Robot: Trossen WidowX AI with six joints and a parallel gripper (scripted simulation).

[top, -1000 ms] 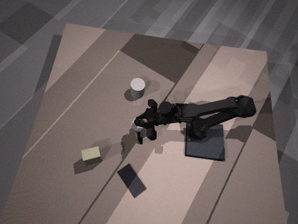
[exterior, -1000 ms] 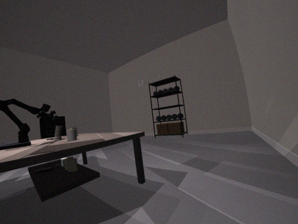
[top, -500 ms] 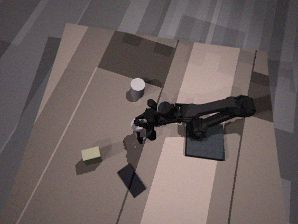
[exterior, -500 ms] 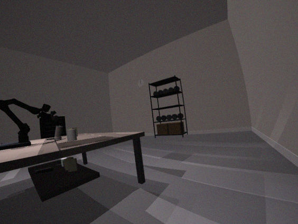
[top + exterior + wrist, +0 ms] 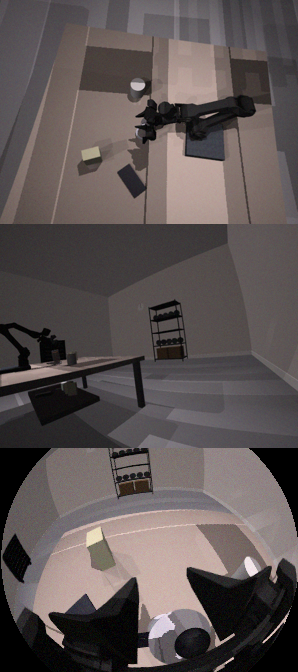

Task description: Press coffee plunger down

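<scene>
My gripper tip is now 80 mm above the coffee press, 30 mm past it and 20 mm to the right of it. Round my gripper tip: white cylinder: 250 mm to the right, 120 mm below, 30 mm behind.
</scene>
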